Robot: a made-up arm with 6 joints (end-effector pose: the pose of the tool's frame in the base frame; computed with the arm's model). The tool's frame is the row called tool.
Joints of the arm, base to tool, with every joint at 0 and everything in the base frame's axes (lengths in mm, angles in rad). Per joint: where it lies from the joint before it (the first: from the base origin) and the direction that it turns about. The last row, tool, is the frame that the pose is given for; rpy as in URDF.
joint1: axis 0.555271 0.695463 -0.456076 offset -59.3 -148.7 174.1
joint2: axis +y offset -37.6 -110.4 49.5
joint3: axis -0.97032 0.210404 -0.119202 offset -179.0 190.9 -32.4
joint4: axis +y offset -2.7 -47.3 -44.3
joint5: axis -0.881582 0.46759 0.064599 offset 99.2 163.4 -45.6
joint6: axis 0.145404 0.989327 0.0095 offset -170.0 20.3 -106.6
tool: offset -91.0 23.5 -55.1 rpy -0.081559 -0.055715 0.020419
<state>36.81 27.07 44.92 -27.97 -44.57 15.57</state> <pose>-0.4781 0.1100 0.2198 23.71 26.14 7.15</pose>
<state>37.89 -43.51 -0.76 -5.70 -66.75 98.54</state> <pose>-0.1361 0.2317 0.0819 60.37 -7.80 42.58</pose>
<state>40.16 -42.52 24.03 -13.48 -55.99 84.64</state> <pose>-0.1530 0.1886 -0.0114 45.22 15.44 19.94</pose>
Working (the frame after each row of the table, in the pose's form):
after joint1: -0.0593 -0.1487 0.1741 19.21 30.55 -13.64
after joint2: -0.1140 -0.2595 0.2022 16.72 -10.08 -26.69
after joint3: -0.1889 -0.0067 0.1944 -6.30 -4.82 -29.09
after joint4: -0.2136 -0.0524 0.1555 -6.61 -18.22 -27.54
after joint5: -0.0397 0.0341 0.1256 50.95 -40.52 -42.17
after joint6: -0.0466 0.1692 -0.0239 50.38 18.39 21.72

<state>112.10 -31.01 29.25 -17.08 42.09 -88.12</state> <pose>-0.1525 0.0988 0.3074 -34.05 -1.59 -1.09</pose>
Working (the frame after each row of the table, in the pose's form):
after joint1: -0.0593 -0.1487 0.1741 139.09 83.16 66.17
after joint2: -0.1518 -0.2318 0.1984 10.17 63.81 -63.98
after joint3: -0.0117 -0.0774 0.3598 -28.35 69.30 -74.97
after joint4: -0.0765 -0.0777 0.3565 -16.35 53.40 -61.44
after joint5: 0.0438 0.0024 0.2233 -76.28 69.04 -86.74
after joint6: -0.0607 0.0995 0.3660 -29.39 0.62 -3.67

